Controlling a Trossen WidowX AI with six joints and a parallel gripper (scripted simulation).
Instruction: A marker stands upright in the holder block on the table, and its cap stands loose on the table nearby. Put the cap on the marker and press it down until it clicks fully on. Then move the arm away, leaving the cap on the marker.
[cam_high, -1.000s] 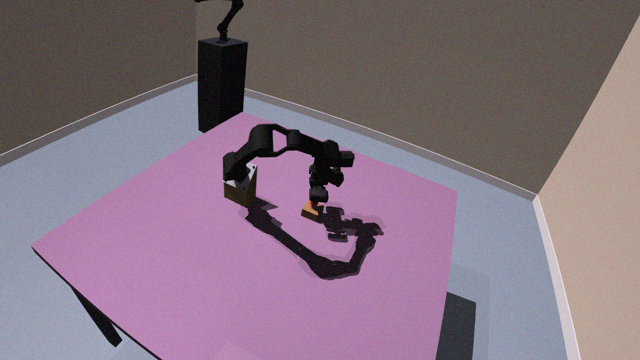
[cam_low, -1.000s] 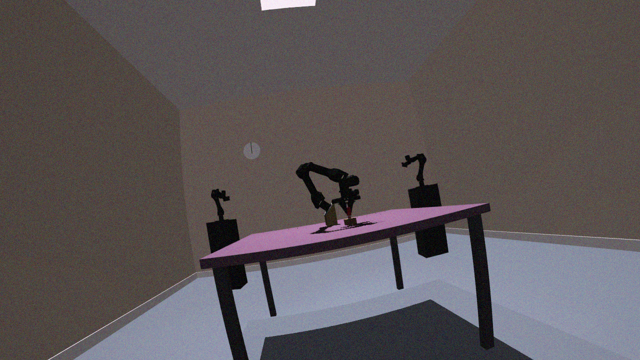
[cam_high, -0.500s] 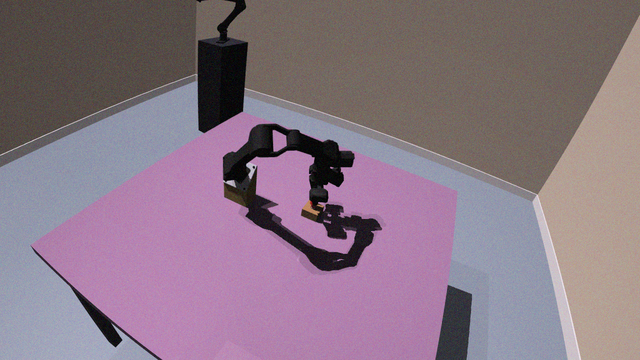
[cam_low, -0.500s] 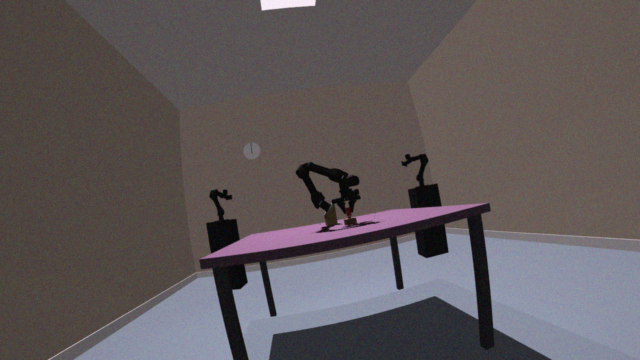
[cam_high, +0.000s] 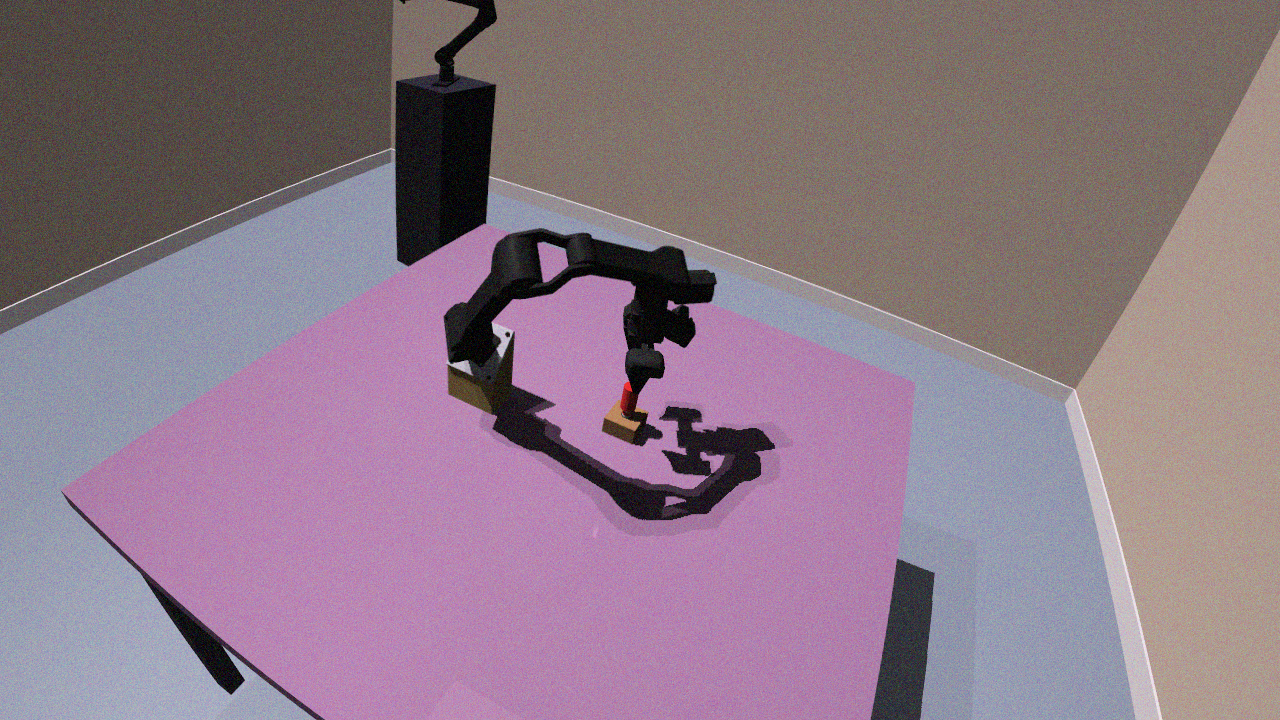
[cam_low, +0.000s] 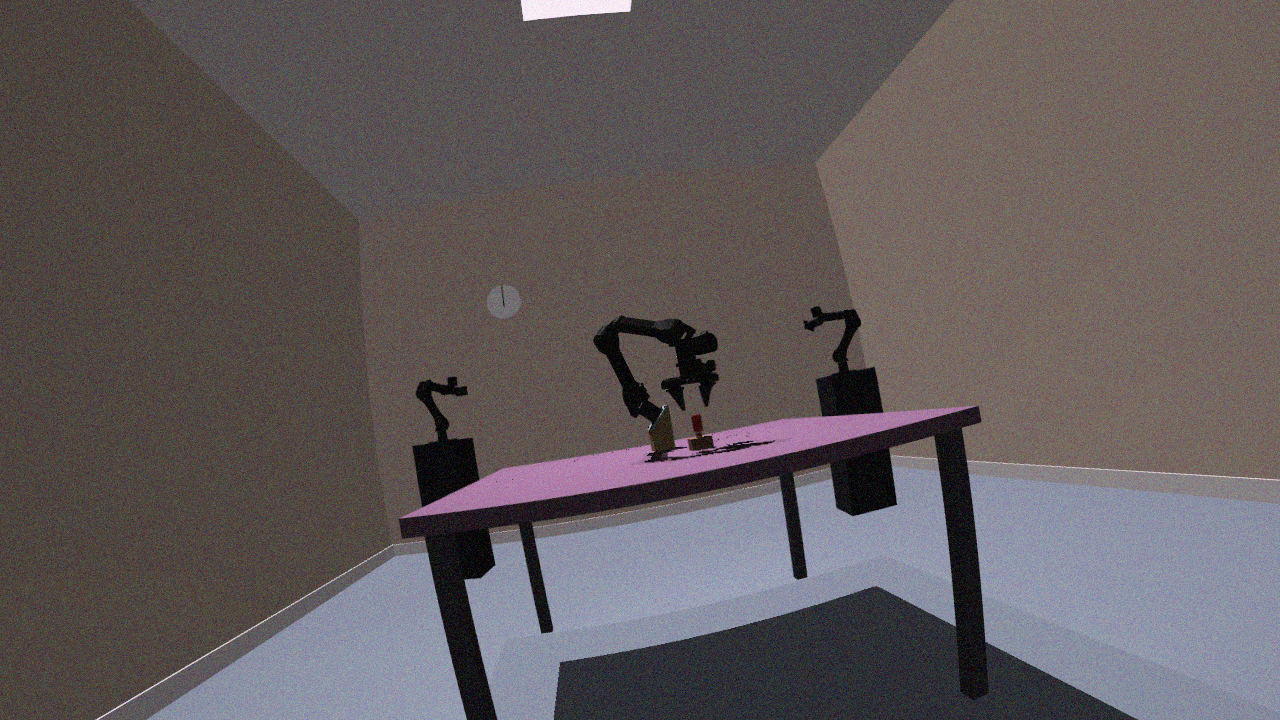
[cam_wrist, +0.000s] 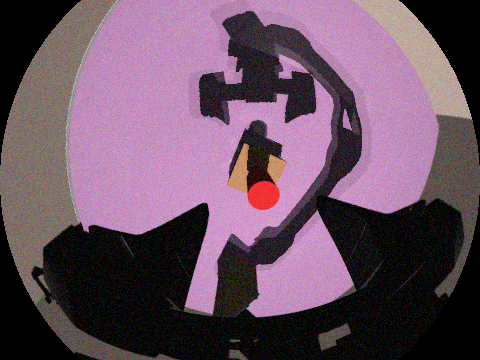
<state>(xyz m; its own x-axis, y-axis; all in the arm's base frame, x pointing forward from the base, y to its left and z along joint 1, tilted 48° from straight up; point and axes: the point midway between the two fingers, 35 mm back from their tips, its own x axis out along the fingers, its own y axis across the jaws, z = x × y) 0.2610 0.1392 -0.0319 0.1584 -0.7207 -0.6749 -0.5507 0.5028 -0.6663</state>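
My gripper tip is now 40 mm above the red cap.
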